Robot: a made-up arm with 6 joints. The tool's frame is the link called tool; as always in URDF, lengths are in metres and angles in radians. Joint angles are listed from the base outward.
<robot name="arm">
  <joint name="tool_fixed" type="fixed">
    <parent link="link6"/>
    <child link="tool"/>
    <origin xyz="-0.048 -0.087 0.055" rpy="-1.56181 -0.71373 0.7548"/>
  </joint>
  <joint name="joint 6" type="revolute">
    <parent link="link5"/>
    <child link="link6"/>
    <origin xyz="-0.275 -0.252 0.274"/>
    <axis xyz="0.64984 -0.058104 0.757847"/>
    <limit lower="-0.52" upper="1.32"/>
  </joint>
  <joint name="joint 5" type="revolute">
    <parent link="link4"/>
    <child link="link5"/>
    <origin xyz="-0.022 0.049 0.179"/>
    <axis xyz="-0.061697 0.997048 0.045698"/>
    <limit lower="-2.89" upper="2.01"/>
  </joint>
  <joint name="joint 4" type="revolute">
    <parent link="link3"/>
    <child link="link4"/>
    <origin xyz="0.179 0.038 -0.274"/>
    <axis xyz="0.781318 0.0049 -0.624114"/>
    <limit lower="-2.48" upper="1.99"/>
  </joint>
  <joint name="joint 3" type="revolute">
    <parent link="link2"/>
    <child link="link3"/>
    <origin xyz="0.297 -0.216 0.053"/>
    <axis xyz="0 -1 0"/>
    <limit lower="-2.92" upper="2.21"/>
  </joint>
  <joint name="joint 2" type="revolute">
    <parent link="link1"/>
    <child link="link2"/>
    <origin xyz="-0.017 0 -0.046"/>
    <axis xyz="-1 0 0"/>
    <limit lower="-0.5" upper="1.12"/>
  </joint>
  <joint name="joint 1" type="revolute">
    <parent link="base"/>
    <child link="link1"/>
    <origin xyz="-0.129 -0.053 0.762"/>
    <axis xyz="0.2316 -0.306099 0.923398"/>
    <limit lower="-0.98" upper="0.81"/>
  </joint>
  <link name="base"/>
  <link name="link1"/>
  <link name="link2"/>
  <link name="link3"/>
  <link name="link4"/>
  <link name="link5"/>
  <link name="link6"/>
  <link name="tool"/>
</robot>
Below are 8 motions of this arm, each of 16 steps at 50 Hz.
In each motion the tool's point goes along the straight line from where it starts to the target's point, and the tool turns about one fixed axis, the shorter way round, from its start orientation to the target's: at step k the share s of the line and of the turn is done. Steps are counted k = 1, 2, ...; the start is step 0. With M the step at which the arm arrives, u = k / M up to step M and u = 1 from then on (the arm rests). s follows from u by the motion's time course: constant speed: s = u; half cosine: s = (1 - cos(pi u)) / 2; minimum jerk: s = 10 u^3 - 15 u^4 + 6 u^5.
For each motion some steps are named. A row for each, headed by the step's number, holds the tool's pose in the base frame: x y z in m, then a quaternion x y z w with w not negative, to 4 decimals.
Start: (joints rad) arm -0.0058 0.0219 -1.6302 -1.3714 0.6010 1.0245
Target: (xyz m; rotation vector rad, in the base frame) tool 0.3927 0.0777 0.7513 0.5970 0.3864 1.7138
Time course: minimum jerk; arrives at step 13
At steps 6, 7, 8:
6: 0.3979 0.0767 0.6893 0.2562 0.2511 0.7083 0.6079
7: 0.3966 0.0770 0.7049 0.2567 0.2300 0.7166 0.6063
8: 0.3953 0.0772 0.7197 0.2571 0.2099 0.7242 0.6045

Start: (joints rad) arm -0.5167 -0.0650 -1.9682 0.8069 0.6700 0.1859
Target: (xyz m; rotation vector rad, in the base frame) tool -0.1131 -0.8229 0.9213 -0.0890 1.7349 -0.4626
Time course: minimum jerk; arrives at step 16
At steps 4, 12, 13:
4: -0.1041 -0.8613 0.8451 -0.0263 0.7675 -0.0914 0.6339
12: -0.1121 -0.8273 0.9125 -0.0373 0.7572 -0.1888 0.6242
13: -0.1126 -0.8250 0.9172 -0.0381 0.7562 -0.1955 0.6233

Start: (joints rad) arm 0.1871 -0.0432 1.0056 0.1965 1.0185 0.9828
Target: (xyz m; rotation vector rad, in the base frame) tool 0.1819 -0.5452 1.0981 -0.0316 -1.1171 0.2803
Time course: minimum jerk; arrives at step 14
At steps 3, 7, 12, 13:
3: 0.1791 -0.5900 1.0476 0.0721 -0.6473 0.1407 0.7457
7: 0.1804 -0.5693 1.0710 0.0320 -0.5944 0.1374 0.7917
12: 0.1818 -0.5463 1.0968 -0.0128 -0.5314 0.1328 0.8366
13: 0.1819 -0.5454 1.0979 -0.0146 -0.5286 0.1326 0.8383

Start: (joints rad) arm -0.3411 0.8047 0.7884 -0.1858 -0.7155 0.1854
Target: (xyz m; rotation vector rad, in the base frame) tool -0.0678 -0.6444 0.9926 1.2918 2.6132 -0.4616
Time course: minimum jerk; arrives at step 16
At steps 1, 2, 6, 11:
1: -0.1267 -0.5073 0.9980 -0.5222 -0.8256 0.2038 0.0647
2: -0.1259 -0.5092 0.9979 -0.5212 -0.8266 0.2031 0.0625
6: -0.1106 -0.5448 0.9965 -0.5004 -0.8441 0.1913 0.0210
11: -0.0784 -0.6197 0.9936 0.4527 0.8738 -0.1649 0.0662

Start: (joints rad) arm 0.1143 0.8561 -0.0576 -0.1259 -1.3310 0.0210
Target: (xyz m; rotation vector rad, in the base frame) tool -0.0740 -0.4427 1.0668 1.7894 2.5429 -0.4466
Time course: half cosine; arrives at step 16
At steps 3, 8, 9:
3: -0.0364 -0.5577 0.9119 -0.4474 -0.8860 0.0815 0.0909
8: -0.0535 -0.5055 0.9822 -0.5050 -0.8547 0.1095 0.0498
9: -0.0575 -0.4932 0.9987 -0.5180 -0.8465 0.1160 0.0400

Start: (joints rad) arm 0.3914 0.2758 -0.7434 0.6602 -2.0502 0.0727
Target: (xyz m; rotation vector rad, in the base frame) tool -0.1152 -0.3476 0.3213 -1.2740 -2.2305 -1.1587
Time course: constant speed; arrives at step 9
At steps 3, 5, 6, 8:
3: -0.1342 -0.3335 0.3385 -0.4746 -0.7651 -0.4057 0.1575
5: -0.1279 -0.3382 0.3327 -0.4652 -0.7705 -0.4058 0.1588
6: -0.1247 -0.3406 0.3299 -0.4605 -0.7732 -0.4058 0.1594
8: -0.1184 -0.3453 0.3242 -0.4510 -0.7786 -0.4058 0.1605

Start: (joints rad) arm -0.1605 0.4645 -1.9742 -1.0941 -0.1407 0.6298
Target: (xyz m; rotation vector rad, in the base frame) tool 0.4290 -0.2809 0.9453 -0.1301 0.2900 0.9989
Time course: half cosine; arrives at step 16
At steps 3, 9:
3: 0.4130 -0.3477 0.7694 0.0990 0.2208 0.4472 0.8611
9: 0.4220 -0.3102 0.8680 0.0087 0.1754 0.4658 0.8673

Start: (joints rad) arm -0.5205 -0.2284 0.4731 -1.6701 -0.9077 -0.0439
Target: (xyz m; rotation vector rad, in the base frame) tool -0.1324 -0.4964 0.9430 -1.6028 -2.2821 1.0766
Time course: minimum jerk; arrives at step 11
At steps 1, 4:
1: -0.1351 -0.5034 0.9332 -0.5290 -0.7654 0.3560 0.0867
4: -0.1344 -0.5016 0.9357 -0.5304 -0.7644 0.3568 0.0840

